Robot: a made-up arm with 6 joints.
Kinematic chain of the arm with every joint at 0, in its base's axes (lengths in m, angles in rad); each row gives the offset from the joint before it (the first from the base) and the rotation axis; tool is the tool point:
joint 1: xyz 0 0 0.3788 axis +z
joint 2: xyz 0 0 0 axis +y
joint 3: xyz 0 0 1.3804 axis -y
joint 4: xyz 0 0 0 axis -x
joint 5: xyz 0.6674 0 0 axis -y
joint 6: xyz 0 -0.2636 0 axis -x
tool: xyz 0 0 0
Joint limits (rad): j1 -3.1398..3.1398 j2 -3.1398..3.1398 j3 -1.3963..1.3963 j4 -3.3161..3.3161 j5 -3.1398..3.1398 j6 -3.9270..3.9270
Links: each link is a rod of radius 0.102 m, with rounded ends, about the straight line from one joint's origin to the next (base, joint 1, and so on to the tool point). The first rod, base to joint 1, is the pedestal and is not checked.
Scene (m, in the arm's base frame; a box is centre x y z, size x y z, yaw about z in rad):
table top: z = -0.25
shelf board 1: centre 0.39 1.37 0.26 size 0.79 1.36 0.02 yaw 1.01
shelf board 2: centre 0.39 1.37 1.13 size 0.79 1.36 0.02 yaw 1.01
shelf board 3: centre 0.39 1.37 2 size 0.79 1.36 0.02 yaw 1.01
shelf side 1: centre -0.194 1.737 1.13 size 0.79 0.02 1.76 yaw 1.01
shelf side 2: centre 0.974 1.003 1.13 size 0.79 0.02 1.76 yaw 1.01
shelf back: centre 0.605 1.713 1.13 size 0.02 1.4 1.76 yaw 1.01
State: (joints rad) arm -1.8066 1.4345 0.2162 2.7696 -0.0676 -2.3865
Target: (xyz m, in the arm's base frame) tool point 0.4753 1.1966 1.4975
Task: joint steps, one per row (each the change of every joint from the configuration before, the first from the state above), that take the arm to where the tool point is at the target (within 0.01 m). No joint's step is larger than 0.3 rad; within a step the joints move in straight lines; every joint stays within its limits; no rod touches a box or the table.
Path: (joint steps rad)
1: 0.2349 -0.2738 -0.1395 0.0813 0.0033 0.0590
2: 0.2350 -0.2738 -0.1396 0.0813 0.0033 0.0590
3: 0.2349 -0.2738 -0.1395 0.0814 0.0033 0.0590
4: 0.2349 -0.2738 -0.1395 0.0813 0.0033 0.0591
5: 0.2349 -0.2738 -0.1396 0.0813 0.0033 0.0590
6: 0.2665 -0.0033 0.0206 -0.0073 -0.0028 -0.0492
7: 0.2664 -0.0032 0.0205 -0.0073 -0.0027 -0.0492
8: 0.2664 -0.0033 0.0206 -0.0073 -0.0028 -0.0492
9: 0.2664 -0.0032 0.0205 -0.0073 -0.0027 -0.0491
10: 0.2665 -0.0033 0.0206 -0.0073 -0.0028 -0.0492
11: 0.2664 -0.0032 0.0205 -0.0073 -0.0027 -0.0492
12: 0.0125 0.2031 0.2695 -0.1063 0.0000 0.0000
13: 0.0125 0.2030 0.2695 -0.1062 0.0000 0.0000

